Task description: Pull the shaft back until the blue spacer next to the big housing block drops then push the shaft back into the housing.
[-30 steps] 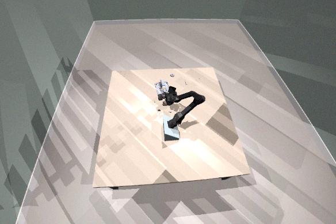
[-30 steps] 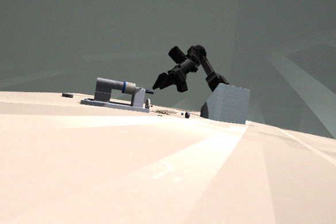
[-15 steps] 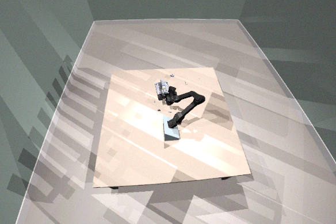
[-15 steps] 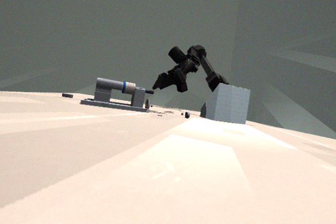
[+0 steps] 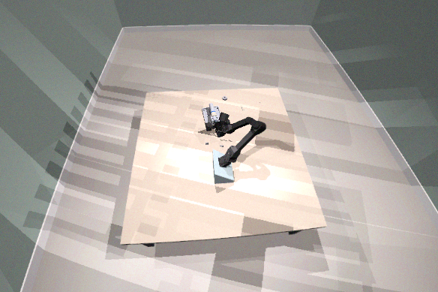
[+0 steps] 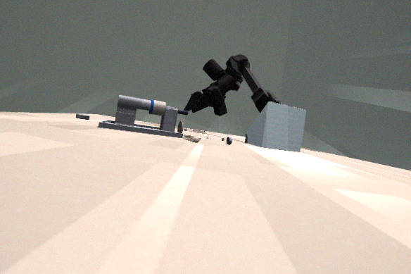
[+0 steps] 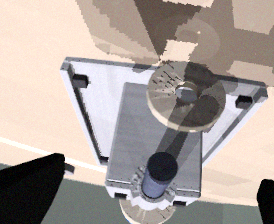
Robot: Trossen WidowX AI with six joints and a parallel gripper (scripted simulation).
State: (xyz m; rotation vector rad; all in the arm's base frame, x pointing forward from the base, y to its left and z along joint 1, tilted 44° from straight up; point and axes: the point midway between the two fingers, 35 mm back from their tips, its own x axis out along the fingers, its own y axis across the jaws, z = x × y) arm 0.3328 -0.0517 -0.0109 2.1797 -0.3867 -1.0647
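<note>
My gripper tip is now 90 mm short of the dark shaft and 10 mm above it. Round my gripper tip: beige spacer (100 mm ahead, 10 mm below); then blue spacer (120 mm ahead, 10 mm below); then dark piece (120 mm behind, 100 mm to the left, 70 mm below).
</note>
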